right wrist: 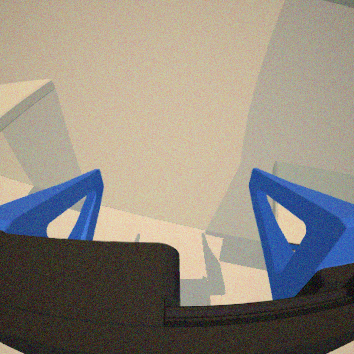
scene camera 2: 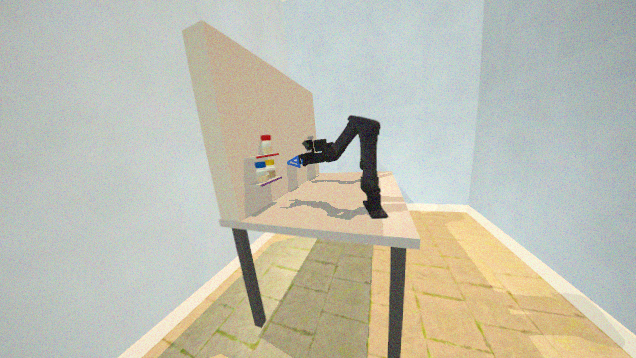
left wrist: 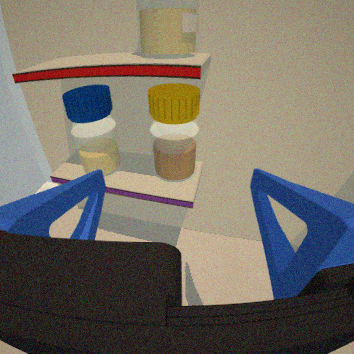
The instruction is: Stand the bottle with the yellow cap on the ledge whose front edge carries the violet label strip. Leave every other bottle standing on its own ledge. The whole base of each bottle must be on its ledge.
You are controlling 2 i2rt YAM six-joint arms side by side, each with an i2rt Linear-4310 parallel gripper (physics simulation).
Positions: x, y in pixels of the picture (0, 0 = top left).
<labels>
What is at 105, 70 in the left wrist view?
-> A red strip.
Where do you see a tall beige panel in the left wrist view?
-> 269, 99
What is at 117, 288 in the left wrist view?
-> My left gripper.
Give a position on a violet-strip ledge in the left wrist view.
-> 136, 174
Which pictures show my right gripper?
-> The right wrist view only.
</labels>
